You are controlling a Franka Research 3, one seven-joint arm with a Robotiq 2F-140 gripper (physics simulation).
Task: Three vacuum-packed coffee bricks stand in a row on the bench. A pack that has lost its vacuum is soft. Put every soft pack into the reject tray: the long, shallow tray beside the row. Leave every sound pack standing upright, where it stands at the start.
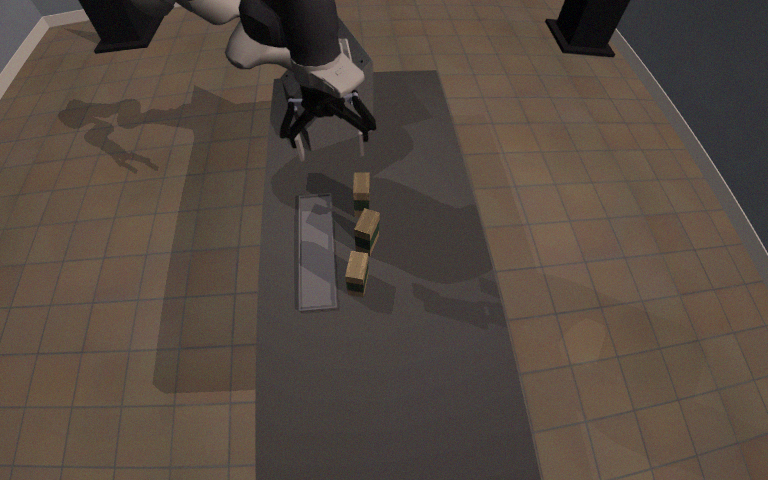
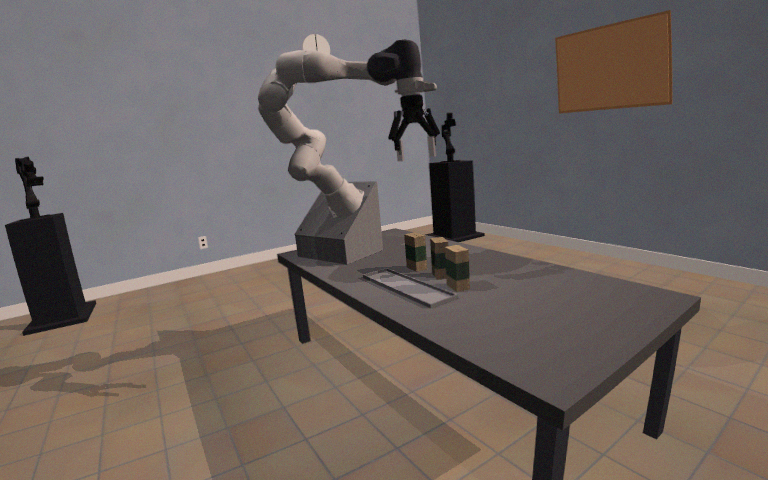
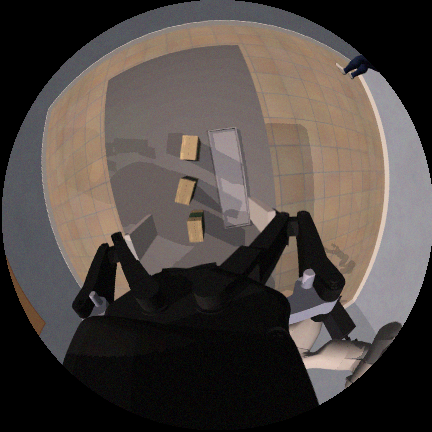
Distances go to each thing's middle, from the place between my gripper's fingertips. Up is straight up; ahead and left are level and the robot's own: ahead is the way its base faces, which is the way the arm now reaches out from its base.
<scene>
Right now the reject tray (image 1: 316, 252) is 46 cm below my hand, 9 cm to the right of it and 1 cm ahead of it.
</scene>
